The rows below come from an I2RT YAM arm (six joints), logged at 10 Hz.
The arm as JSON. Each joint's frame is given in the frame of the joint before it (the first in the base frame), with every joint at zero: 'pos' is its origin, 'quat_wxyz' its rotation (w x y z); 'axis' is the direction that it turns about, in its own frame. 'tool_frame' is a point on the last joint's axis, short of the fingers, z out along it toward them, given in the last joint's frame.
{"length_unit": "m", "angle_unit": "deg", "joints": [
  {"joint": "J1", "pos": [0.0, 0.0, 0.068], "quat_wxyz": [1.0, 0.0, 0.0, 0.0], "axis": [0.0, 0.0, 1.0]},
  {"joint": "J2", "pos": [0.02, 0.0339, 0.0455], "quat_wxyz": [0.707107, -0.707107, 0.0, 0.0], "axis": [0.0, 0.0, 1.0]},
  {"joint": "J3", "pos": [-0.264, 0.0, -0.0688], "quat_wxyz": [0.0, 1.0, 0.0, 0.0], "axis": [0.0, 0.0, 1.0]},
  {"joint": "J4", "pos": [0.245, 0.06, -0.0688], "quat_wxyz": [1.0, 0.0, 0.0, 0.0], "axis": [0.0, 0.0, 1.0]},
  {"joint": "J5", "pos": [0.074, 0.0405, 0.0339], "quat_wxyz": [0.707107, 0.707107, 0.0, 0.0], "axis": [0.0, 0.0, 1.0]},
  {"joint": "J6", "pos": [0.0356, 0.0, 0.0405], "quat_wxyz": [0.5, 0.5, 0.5, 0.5], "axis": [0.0, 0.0, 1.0]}
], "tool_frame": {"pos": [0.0, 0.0, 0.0], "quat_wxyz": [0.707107, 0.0, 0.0, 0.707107]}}
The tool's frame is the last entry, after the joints.
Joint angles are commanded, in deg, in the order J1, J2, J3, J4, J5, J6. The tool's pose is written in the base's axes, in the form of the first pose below.
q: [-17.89, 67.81, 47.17, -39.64, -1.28, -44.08]
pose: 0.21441, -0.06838, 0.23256, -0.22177, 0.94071, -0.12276, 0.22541
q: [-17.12, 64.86, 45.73, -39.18, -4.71, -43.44]
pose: 0.20776, -0.06094, 0.23573, -0.22976, 0.93339, -0.10342, 0.25552
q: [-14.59, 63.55, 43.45, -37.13, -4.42, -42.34]
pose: 0.20622, -0.05084, 0.22995, -0.24045, 0.92809, -0.10183, 0.26544
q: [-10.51, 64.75, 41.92, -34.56, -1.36, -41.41]
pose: 0.21207, -0.03848, 0.22020, -0.25888, 0.92414, -0.11265, 0.25739
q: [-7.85, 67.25, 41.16, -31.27, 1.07, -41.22]
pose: 0.22126, -0.03118, 0.21081, -0.27302, 0.92001, -0.12483, 0.25190
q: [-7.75, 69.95, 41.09, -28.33, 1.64, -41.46]
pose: 0.23014, -0.03235, 0.20369, -0.27425, 0.91916, -0.13006, 0.25104
